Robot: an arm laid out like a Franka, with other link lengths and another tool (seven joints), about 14 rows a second.
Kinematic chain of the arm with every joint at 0, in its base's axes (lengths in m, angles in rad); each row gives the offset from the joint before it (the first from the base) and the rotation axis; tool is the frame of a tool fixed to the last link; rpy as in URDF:
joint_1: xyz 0 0 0.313 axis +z
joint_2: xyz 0 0 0 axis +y
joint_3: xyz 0 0 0.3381 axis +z
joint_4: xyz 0.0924 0 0 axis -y
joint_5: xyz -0.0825 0 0.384 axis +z
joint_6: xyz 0 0 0 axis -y
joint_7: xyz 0.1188 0 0 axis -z
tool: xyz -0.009 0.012 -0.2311 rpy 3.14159 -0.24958 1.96
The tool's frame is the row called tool.
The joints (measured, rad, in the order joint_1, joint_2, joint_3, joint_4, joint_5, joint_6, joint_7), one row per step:
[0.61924 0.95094 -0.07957 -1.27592 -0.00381 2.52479 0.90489]
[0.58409 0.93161 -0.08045 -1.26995 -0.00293 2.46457 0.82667]
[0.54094 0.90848 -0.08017 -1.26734 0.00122 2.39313 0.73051]
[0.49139 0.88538 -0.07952 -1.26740 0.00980 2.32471 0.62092]
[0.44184 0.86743 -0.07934 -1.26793 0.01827 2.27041 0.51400]
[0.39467 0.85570 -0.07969 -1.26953 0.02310 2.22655 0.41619]
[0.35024 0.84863 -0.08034 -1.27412 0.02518 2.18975 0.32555]
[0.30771 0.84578 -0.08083 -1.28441 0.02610 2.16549 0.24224]
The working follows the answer.
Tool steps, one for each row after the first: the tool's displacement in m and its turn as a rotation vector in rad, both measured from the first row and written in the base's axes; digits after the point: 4 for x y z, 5 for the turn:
[0.0114 -0.0296 0.0087 -0.03876 0.02274 0.03511]
[0.0214 -0.0663 0.0173 -0.07984 0.05838 0.07871]
[0.0305 -0.1078 0.0255 -0.11380 0.09794 0.12877]
[0.0386 -0.1490 0.0318 -0.13811 0.13177 0.17837]
[0.0443 -0.1887 0.0344 -0.15806 0.16324 0.22441]
[0.0471 -0.2269 0.0328 -0.17503 0.19592 0.26824]
[0.0476 -0.2635 0.0270 -0.18738 0.22681 0.30805]

Tool pose at each row, in the base's axes (x y z in m, rotation vector in rad; rounded; the steps above come from the unrounded poses):
[0.7305 0.4705 0.0812 -2.01861 -2.24742 -0.68015]
[0.7418 0.4409 0.0900 -1.98809 -2.29510 -0.61236]
[0.7519 0.4042 0.0985 -1.94426 -2.34194 -0.52626]
[0.7610 0.3627 0.1067 -1.88687 -2.38295 -0.44255]
[0.7690 0.3216 0.1131 -1.82593 -2.41680 -0.37560]
[0.7748 0.2818 0.1156 -1.76757 -2.44378 -0.31650]
[0.7776 0.2436 0.1141 -1.71039 -2.46403 -0.25987]
[0.7781 0.2070 0.1082 -1.65701 -2.47761 -0.21088]

